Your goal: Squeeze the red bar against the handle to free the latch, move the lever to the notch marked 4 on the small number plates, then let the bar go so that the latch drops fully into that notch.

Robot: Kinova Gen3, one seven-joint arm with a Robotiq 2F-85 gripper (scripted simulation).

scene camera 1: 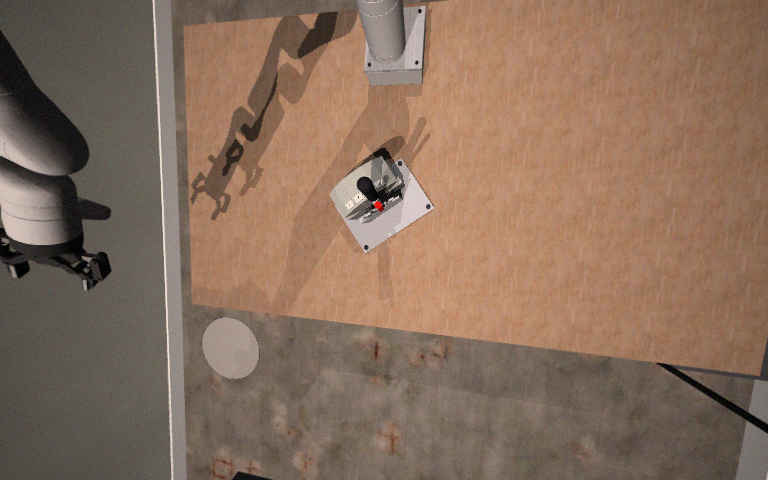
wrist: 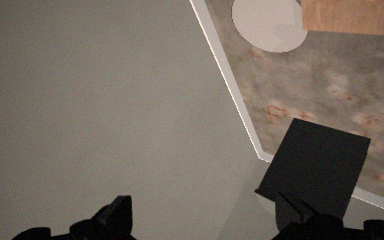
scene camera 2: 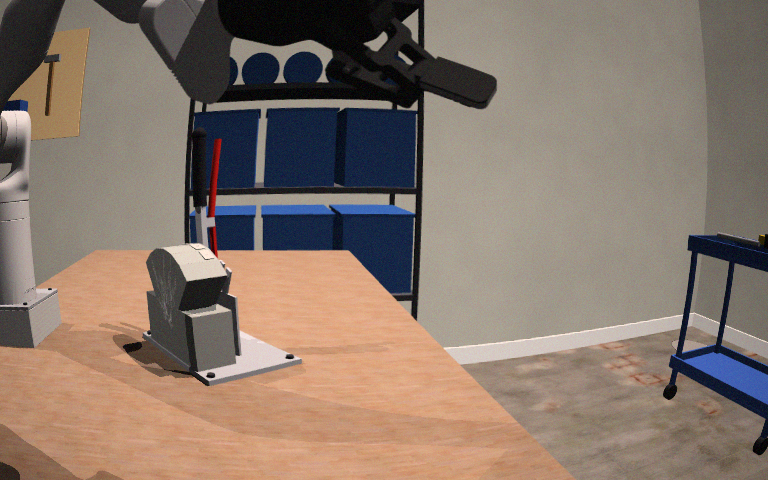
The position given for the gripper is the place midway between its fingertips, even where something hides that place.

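Note:
Scene camera 2 shows a grey lever housing point(scene camera 2: 186, 324), a red bar point(scene camera 2: 217, 143) and the gripper point(scene camera 2: 488, 37). Scene camera 1 shows the gripper point(scene camera 1: 57, 280) as well as the grey lever housing point(scene camera 1: 370, 227). In the wrist view there is the gripper point(wrist: 203, 209).

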